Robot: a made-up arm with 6 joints. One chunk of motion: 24 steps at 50 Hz.
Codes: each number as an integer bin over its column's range. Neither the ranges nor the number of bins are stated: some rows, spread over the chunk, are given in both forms.
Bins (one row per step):
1: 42 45 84 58 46 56
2: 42 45 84 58 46 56
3: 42 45 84 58 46 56
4: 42 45 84 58 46 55
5: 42 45 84 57 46 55
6: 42 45 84 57 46 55
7: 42 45 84 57 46 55
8: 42 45 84 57 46 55
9: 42 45 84 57 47 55
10: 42 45 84 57 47 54
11: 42 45 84 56 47 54
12: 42 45 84 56 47 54
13: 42 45 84 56 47 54
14: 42 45 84 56 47 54
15: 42 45 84 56 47 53
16: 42 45 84 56 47 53
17: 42 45 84 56 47 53
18: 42 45 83 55 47 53
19: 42 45 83 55 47 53
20: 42 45 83 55 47 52
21: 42 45 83 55 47 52
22: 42 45 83 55 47 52
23: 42 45 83 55 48 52
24: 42 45 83 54 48 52
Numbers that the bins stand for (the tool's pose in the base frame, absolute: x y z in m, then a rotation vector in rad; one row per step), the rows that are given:
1: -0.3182 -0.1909 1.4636 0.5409 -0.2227 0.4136
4: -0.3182 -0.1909 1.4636 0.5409 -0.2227 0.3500
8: -0.3182 -0.1909 1.4636 0.4773 -0.2227 0.3500
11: -0.3182 -0.1909 1.4636 0.4136 -0.1591 0.2864
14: -0.3182 -0.1909 1.4636 0.4136 -0.1591 0.2864
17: -0.3182 -0.1909 1.4636 0.4136 -0.1591 0.2227
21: -0.3182 -0.1909 1.4212 0.3500 -0.1591 0.1591
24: -0.3182 -0.1909 1.4212 0.2864 -0.0955 0.1591
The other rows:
2: -0.3182 -0.1909 1.4636 0.5409 -0.2227 0.4136
3: -0.3182 -0.1909 1.4636 0.5409 -0.2227 0.4136
5: -0.3182 -0.1909 1.4636 0.4773 -0.2227 0.3500
6: -0.3182 -0.1909 1.4636 0.4773 -0.2227 0.3500
7: -0.3182 -0.1909 1.4636 0.4773 -0.2227 0.3500
9: -0.3182 -0.1909 1.4636 0.4773 -0.1591 0.3500
10: -0.3182 -0.1909 1.4636 0.4773 -0.1591 0.2864
12: -0.3182 -0.1909 1.4636 0.4136 -0.1591 0.2864
13: -0.3182 -0.1909 1.4636 0.4136 -0.1591 0.2864
15: -0.3182 -0.1909 1.4636 0.4136 -0.1591 0.2227
16: -0.3182 -0.1909 1.4636 0.4136 -0.1591 0.2227
18: -0.3182 -0.1909 1.4212 0.3500 -0.1591 0.2227
19: -0.3182 -0.1909 1.4212 0.3500 -0.1591 0.2227
20: -0.3182 -0.1909 1.4212 0.3500 -0.1591 0.1591
22: -0.3182 -0.1909 1.4212 0.3500 -0.1591 0.1591
23: -0.3182 -0.1909 1.4212 0.3500 -0.0955 0.1591

